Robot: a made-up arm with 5 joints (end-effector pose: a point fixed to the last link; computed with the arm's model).
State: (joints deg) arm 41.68 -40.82 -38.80 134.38 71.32
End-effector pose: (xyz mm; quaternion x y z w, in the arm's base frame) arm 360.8 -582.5 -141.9 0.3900 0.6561 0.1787 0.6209
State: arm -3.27 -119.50 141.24 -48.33 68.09
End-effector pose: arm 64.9 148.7 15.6 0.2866 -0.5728 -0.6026 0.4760
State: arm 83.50 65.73 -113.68 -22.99 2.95
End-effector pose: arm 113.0 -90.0 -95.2 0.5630 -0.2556 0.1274 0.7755
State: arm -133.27 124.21 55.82 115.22 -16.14
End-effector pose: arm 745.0 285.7 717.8 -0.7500 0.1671 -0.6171 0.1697
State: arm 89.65 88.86 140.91 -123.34 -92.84
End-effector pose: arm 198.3 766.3 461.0 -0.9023 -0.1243 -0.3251 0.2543
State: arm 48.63 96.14 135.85 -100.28 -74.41
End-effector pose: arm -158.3 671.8 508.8 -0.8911 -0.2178 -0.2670 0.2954
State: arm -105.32 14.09 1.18 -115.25 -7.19
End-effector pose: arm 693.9 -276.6 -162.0 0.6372 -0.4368 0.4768 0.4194
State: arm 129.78 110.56 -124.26 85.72 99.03
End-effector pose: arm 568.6 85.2 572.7 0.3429 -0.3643 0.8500 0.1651
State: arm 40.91 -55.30 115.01 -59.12 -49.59
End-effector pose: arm 193.8 258.0 -250.9 -0.0061 0.4525 0.8001 0.3938
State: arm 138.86 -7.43 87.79 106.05 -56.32
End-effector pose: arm -22.6 785.1 -146.4 -0.7962 -0.0283 0.4155 0.4390
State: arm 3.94 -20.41 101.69 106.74 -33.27
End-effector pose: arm -535.2 -423.9 -360.1 0.5624 0.5937 -0.4740 0.3264
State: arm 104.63 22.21 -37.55 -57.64 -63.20
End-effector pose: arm -560.8 329.2 -39.4 0.0913 -0.3425 -0.8706 0.3410
